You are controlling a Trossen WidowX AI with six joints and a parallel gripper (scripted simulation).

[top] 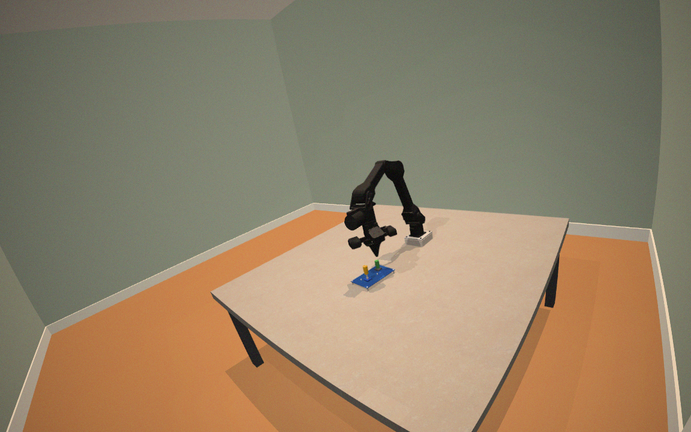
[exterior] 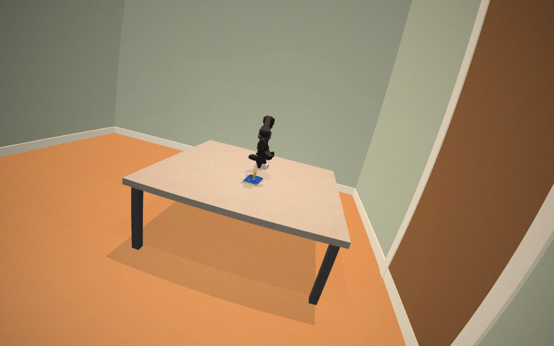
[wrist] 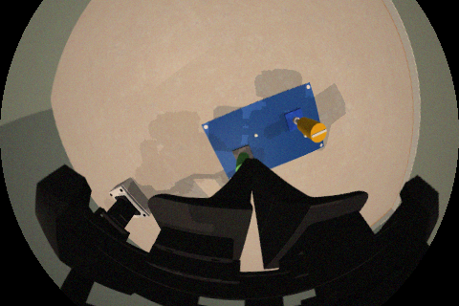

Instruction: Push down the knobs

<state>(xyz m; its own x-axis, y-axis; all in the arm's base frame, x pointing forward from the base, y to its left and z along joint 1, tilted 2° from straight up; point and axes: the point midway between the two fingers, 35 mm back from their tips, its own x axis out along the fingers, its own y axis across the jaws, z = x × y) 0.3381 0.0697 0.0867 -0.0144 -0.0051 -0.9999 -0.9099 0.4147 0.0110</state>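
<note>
Now: the green knob 10 mm behind my gripper tip, 20 mm to the right of it and 50 mm below it. The rest, counted from my gripper tip: orange knob (70 mm ahead, 20 mm below).
</note>
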